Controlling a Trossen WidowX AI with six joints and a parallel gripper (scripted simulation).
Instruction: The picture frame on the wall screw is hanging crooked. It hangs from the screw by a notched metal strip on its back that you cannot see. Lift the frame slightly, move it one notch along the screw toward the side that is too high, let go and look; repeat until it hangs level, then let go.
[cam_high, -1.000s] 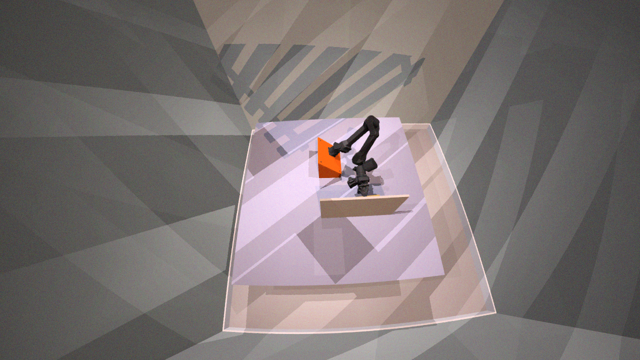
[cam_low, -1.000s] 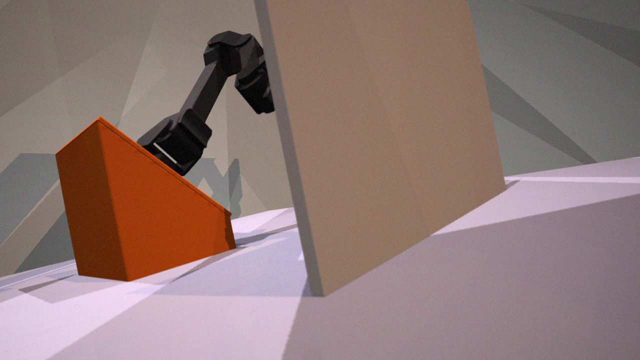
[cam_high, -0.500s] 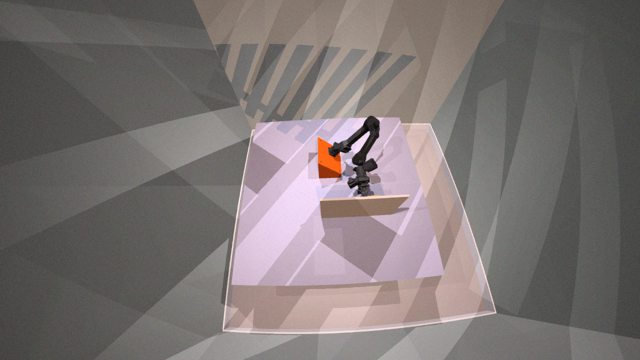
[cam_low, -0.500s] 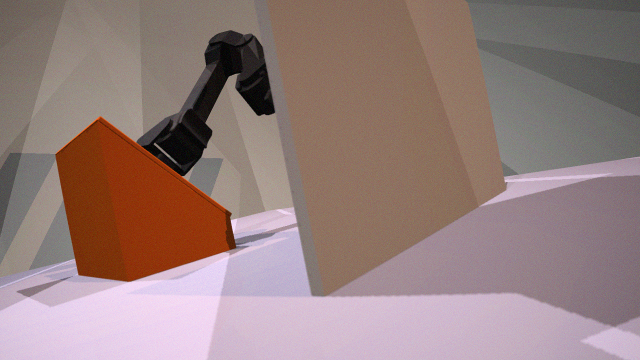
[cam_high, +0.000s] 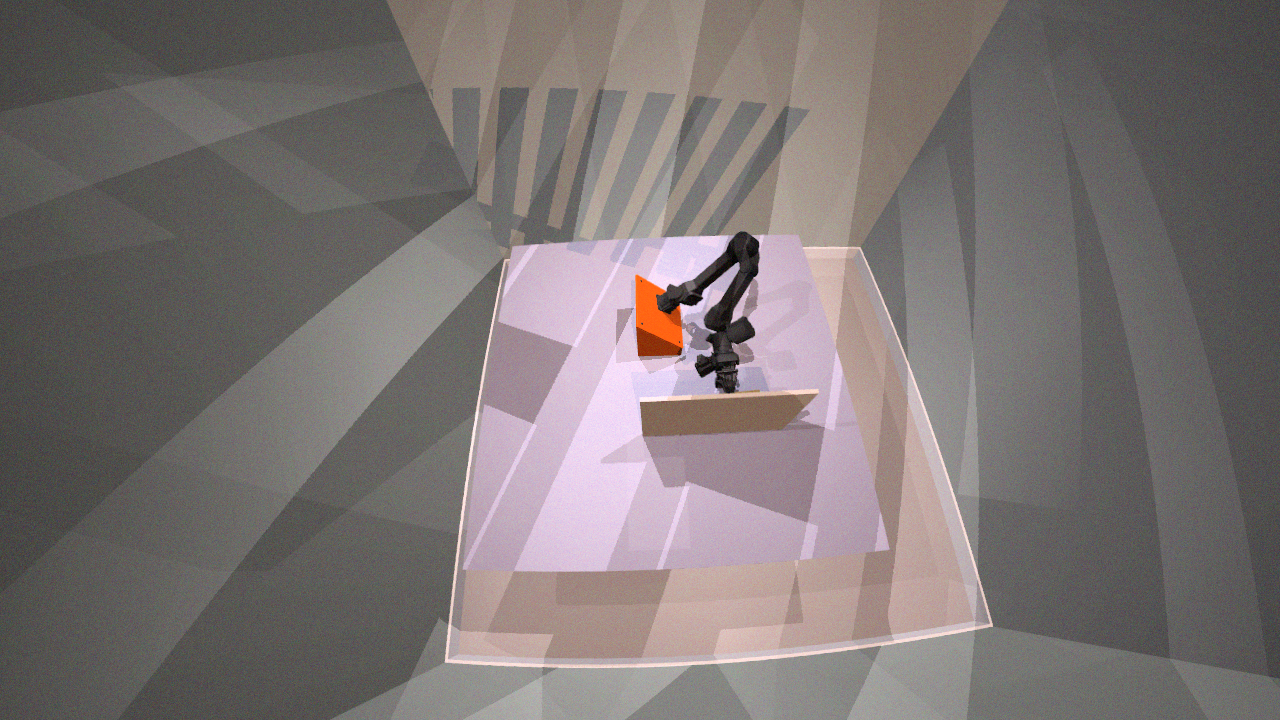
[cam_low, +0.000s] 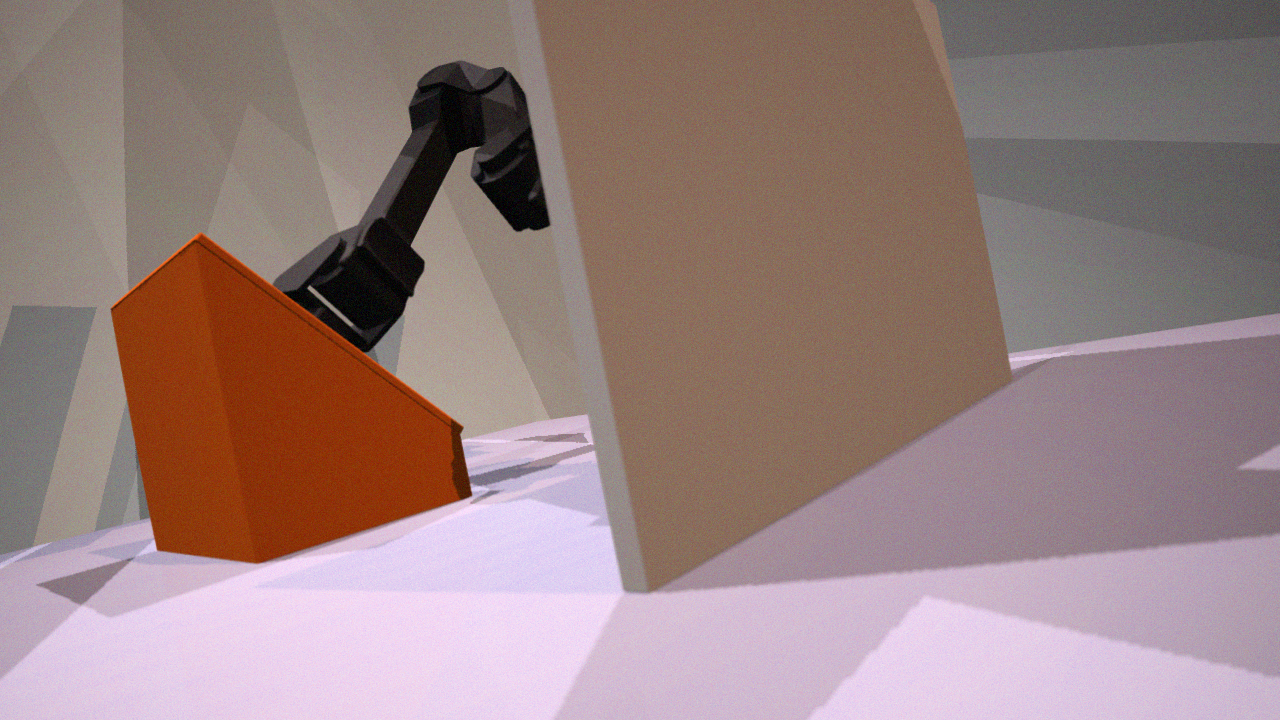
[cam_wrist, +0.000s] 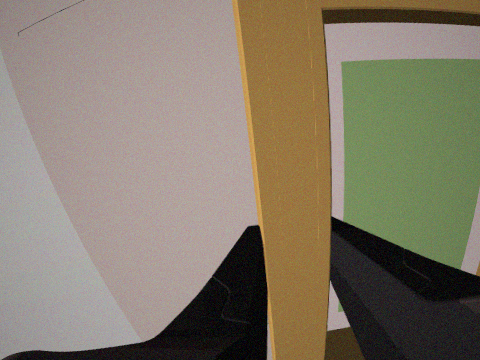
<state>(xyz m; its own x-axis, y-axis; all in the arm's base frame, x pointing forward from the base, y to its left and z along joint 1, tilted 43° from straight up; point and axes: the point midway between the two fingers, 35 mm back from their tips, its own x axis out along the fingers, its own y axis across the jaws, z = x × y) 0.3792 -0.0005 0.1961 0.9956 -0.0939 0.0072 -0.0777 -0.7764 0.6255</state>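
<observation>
Now: the picture frame 1 cm to the left of my gripper tip and 5 cm below it. Round my gripper tip: pale wall board 2 cm ahead, 2 cm to the right, 7 cm below.
</observation>
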